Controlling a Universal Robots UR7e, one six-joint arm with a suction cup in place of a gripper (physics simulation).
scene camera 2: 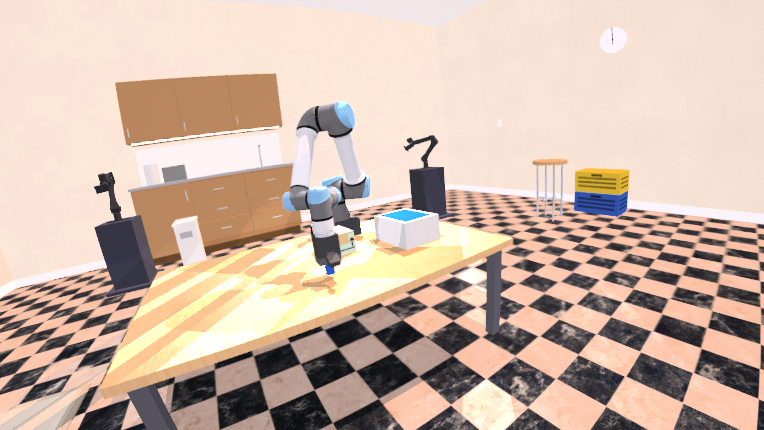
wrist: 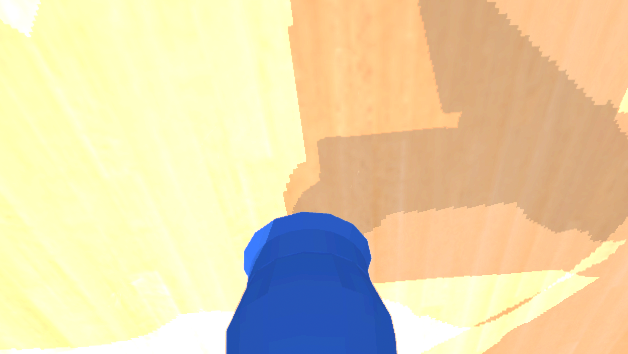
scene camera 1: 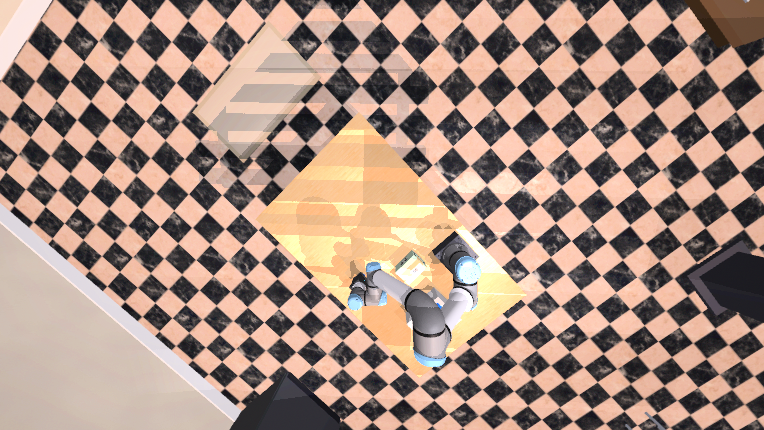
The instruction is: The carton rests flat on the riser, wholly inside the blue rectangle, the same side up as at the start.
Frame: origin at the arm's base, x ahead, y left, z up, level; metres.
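Seen in the pictures: end effector, tool point: (scene camera 2: pixel 330 272) (wrist: pixel 307 264); arm's base, origin of the base link: (scene camera 2: pixel 336 219) (scene camera 1: pixel 455 255).
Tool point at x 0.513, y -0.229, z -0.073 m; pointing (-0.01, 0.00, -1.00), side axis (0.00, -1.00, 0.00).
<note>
Offsets run from my tool point to a thing's top centre. Level surfaces: height alone.
The carton {0.079 m up, 0.268 m back, 0.132 m left} (scene camera 1: pixel 410 268) (scene camera 2: pixel 346 244) is a small box with pale green sides and a tan strip on top. It stands on the table, partly behind my gripper in scene camera 2. The white riser {0.101 m up, 0.169 m back, 0.453 m left} (scene camera 2: pixel 408 236) stands apart from it, with the blue rectangle {0.101 m up, 0.169 m back, 0.453 m left} (scene camera 2: pixel 404 215) on top and no carton there. In scene camera 1 my arm covers most of the riser (scene camera 1: pixel 436 298). My gripper, a blue suction cup (scene camera 2: pixel 329 270) (wrist: pixel 307 240), points down above the table, in front of the carton and clear of it. Nothing hangs from the cup. The carton does not show in the wrist view.
The wooden table {0.019 m down} (scene camera 1: pixel 342 176) (scene camera 2: pixel 213 320) carries the carton, the riser and my arm's base (scene camera 1: pixel 446 247). Two dark pedestals (scene camera 2: pixel 126 253) (scene camera 2: pixel 427 189) with small black arms stand beyond the table. A stool (scene camera 2: pixel 549 161) and stacked crates (scene camera 2: pixel 601 191) stand farther off.
</note>
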